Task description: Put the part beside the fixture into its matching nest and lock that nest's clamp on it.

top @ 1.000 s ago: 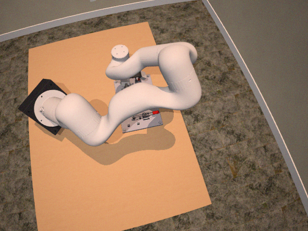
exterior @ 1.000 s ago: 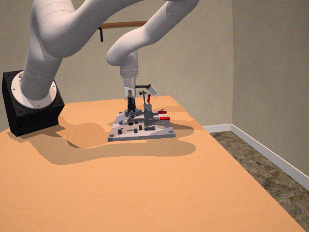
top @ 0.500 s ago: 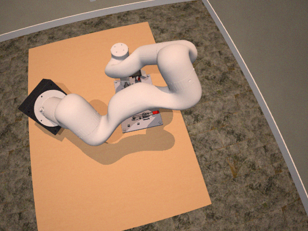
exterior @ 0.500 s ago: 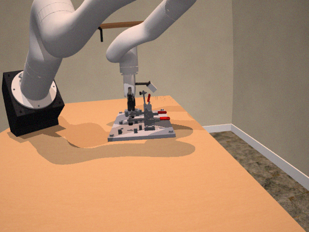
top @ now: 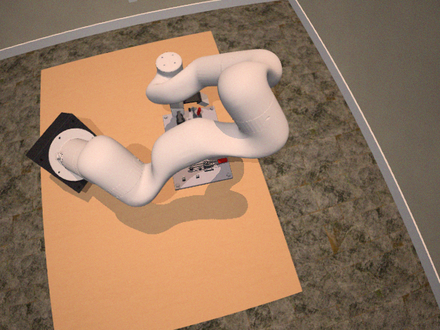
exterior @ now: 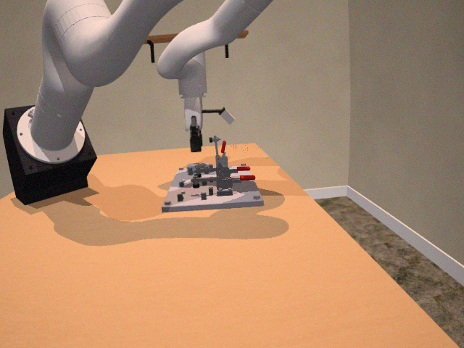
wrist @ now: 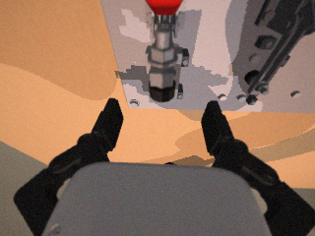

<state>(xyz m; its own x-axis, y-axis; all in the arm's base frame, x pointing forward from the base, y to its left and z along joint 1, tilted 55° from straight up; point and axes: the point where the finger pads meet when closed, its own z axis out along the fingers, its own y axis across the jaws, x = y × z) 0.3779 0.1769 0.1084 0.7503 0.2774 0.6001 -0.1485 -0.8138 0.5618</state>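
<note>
Now: the grey block 70 mm below my hand. Also, from my hand: grey fixture plate: 120 mm to the right, 90 mm below, 20 mm ahead.
</note>
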